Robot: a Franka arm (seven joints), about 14 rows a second.
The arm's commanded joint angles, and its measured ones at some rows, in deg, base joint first. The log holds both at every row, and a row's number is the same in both.
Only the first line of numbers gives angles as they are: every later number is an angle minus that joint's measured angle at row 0.
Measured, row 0:
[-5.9 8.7 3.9 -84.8 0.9 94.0 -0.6]
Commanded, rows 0 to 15:
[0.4 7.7 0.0 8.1 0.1 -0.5 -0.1]
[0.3 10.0 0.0 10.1 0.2 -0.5 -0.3]
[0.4 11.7 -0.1 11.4 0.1 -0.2 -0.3]
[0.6 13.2 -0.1 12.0 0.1 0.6 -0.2]
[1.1 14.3 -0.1 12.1 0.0 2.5 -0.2]
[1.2 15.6 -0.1 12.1 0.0 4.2 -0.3]
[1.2 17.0 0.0 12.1 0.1 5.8 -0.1]
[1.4 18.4 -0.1 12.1 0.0 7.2 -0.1]
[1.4 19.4 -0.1 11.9 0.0 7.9 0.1]
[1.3 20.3 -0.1 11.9 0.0 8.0 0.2]
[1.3 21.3 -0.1 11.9 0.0 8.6 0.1]
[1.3 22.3 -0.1 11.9 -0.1 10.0 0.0]
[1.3 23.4 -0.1 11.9 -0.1 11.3 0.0]
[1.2 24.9 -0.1 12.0 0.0 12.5 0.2]
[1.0 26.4 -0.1 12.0 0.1 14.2 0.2]
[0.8 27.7 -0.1 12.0 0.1 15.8 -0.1]
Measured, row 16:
[1.2 24.3 -0.1 9.8 0.0 14.1 0.0]
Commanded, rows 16 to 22:
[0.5 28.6 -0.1 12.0 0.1 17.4 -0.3]
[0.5 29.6 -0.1 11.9 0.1 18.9 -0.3]
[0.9 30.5 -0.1 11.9 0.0 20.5 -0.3]
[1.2 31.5 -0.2 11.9 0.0 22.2 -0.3]
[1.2 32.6 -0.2 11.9 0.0 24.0 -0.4]
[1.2 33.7 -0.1 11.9 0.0 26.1 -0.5]
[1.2 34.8 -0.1 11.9 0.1 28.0 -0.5]
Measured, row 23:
[1.2 32.3 -0.3 10.0 0.0 25.8 0.0]
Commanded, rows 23 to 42:
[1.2 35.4 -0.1 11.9 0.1 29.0 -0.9]
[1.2 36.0 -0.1 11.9 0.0 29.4 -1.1]
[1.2 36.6 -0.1 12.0 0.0 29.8 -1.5]
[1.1 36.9 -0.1 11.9 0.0 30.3 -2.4]
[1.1 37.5 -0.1 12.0 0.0 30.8 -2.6]
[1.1 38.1 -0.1 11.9 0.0 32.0 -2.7]
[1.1 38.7 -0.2 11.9 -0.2 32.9 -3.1]
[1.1 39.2 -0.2 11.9 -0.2 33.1 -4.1]
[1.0 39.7 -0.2 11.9 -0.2 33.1 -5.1]
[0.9 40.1 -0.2 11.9 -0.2 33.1 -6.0]
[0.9 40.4 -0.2 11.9 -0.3 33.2 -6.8]
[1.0 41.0 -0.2 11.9 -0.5 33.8 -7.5]
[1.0 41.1 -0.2 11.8 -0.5 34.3 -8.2]
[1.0 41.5 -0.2 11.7 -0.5 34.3 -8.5]
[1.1 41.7 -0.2 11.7 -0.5 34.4 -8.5]
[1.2 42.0 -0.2 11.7 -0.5 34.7 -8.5]
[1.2 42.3 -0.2 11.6 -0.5 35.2 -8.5]
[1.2 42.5 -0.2 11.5 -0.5 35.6 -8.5]
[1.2 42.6 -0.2 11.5 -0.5 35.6 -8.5]
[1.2 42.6 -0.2 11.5 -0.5 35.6 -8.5]
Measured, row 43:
[1.2 41.7 -0.4 10.2 -0.1 35.5 -8.0]
